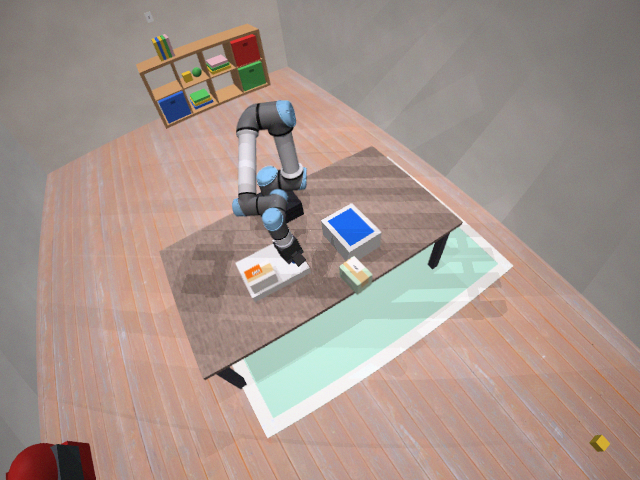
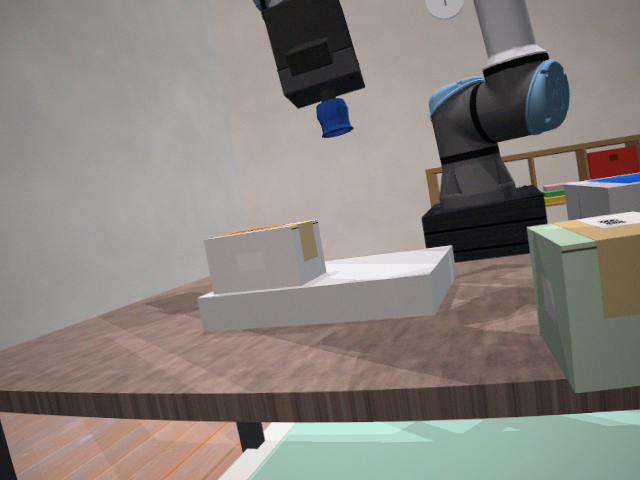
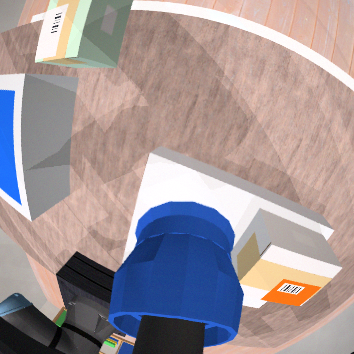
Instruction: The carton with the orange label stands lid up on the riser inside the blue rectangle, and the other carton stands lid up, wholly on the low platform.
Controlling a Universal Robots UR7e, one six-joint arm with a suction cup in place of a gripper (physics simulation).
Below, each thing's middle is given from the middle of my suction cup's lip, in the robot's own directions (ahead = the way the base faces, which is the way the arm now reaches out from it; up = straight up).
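Measured from my suction cup, the low white platform (image 2: 413, 283) is 210 mm below, 170 mm behind and 60 mm to the right. The pale green carton (image 2: 578, 266) is 180 mm below my suction cup, and it sits 170 mm ahead of it and 210 mm to the left of it. I also see the riser with blue rectangle (image 2: 606, 196), which is 170 mm below my suction cup, 30 mm behind it and 360 mm to the left of it.
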